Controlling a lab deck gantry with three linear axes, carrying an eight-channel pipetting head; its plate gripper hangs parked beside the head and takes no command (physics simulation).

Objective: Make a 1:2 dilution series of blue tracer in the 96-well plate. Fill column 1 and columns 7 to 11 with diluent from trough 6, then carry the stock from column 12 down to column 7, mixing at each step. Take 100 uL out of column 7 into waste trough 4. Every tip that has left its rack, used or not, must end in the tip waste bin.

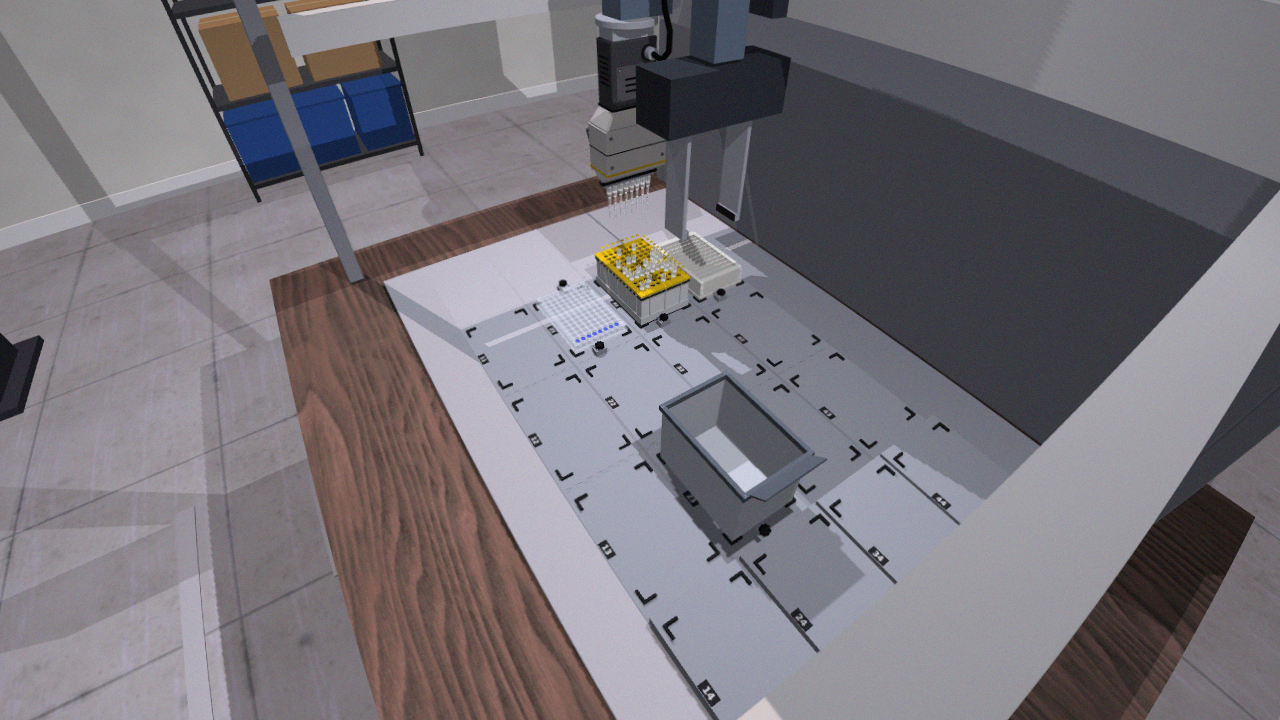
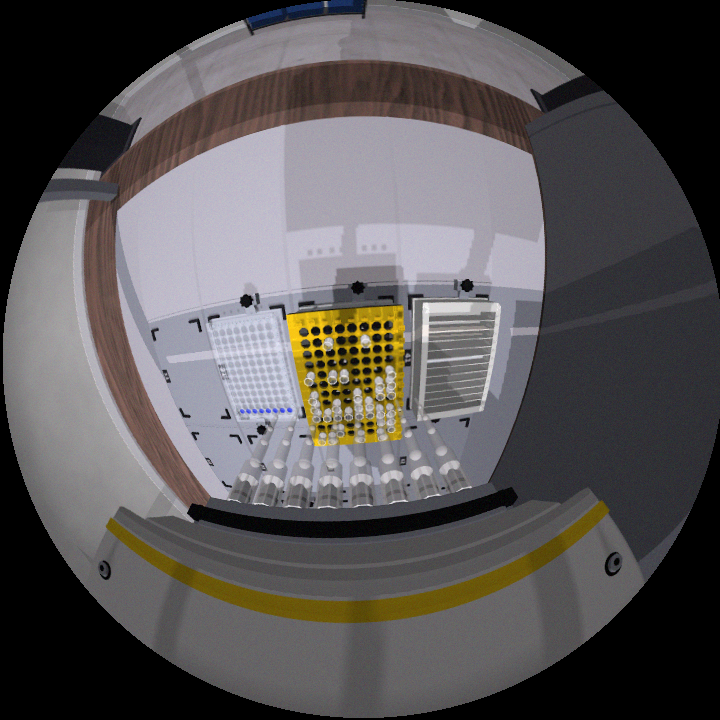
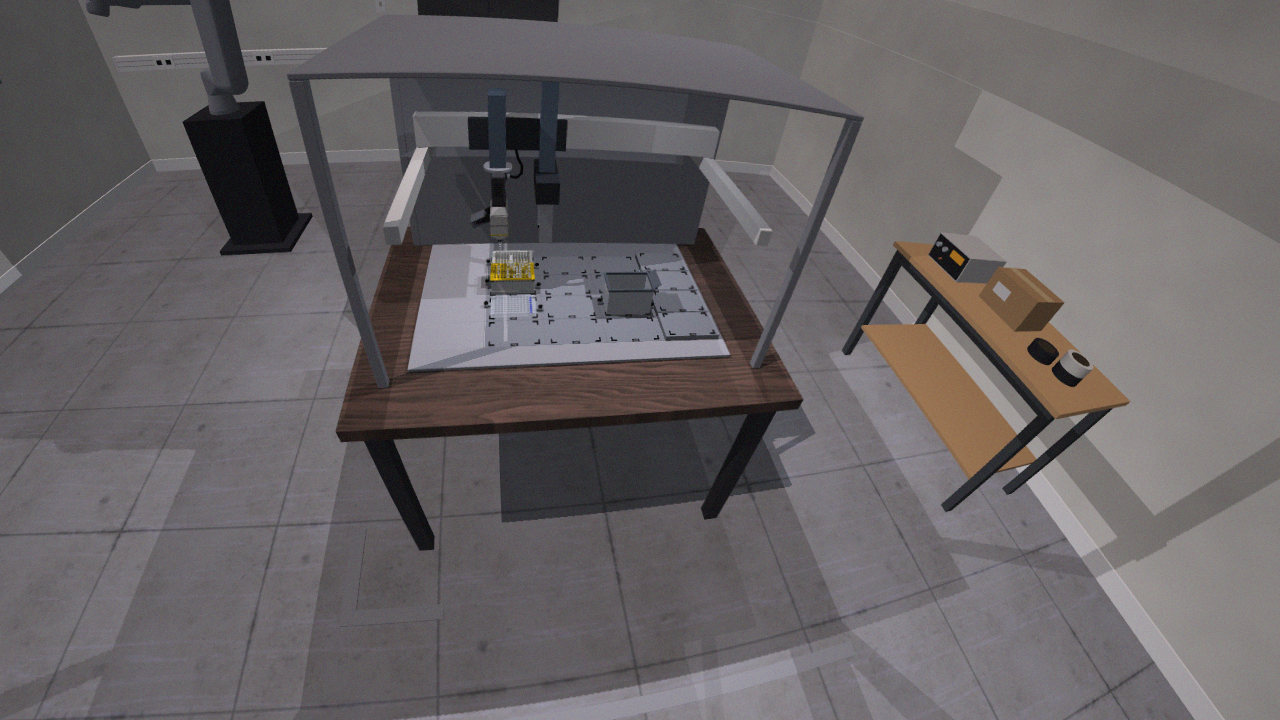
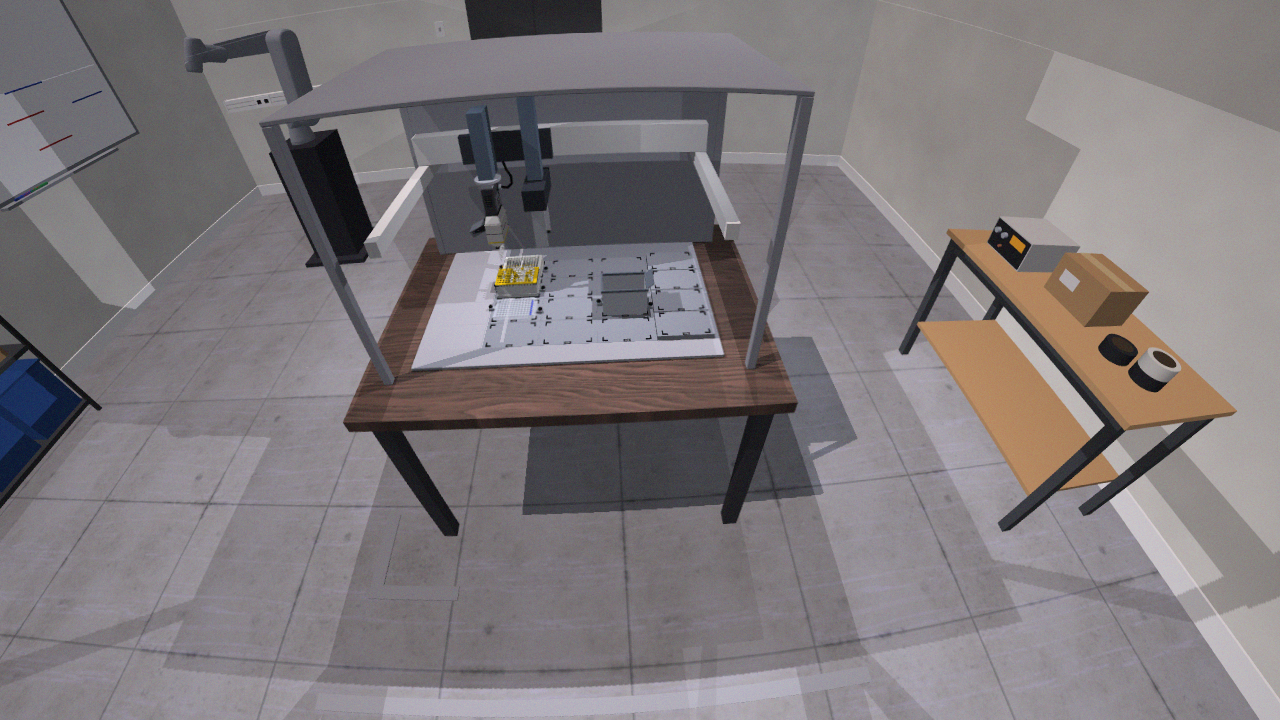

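The pipetting head (image 1: 629, 147) (image 3: 499, 222) (image 4: 494, 231) hangs above the rear of the deck with a row of clear tips (image 1: 629, 195) (image 2: 329, 473) on its channels. Liquid inside them cannot be made out. The parked plate gripper (image 1: 702, 224) is open and empty beside the head. The 96-well plate (image 1: 580, 313) (image 2: 251, 355) has one blue column at its end; its other wells look clear. The yellow tip rack (image 1: 664, 307) (image 2: 294, 329) holds scattered tips among empty holes. The white trough block (image 1: 716, 284) (image 2: 463, 306) stands beside it; trough contents cannot be told. The grey tip waste bin (image 1: 707, 483) (image 3: 628, 302) stands apart.
Black locating knobs (image 1: 599, 347) (image 2: 357, 287) stand by the labware. A grey frame post (image 1: 308, 170) (image 3: 332, 223) rises at the table's side. The dark rear panel (image 1: 939, 241) (image 2: 604, 302) stands behind the deck. A side bench (image 3: 1002, 335) with boxes stands on the right.
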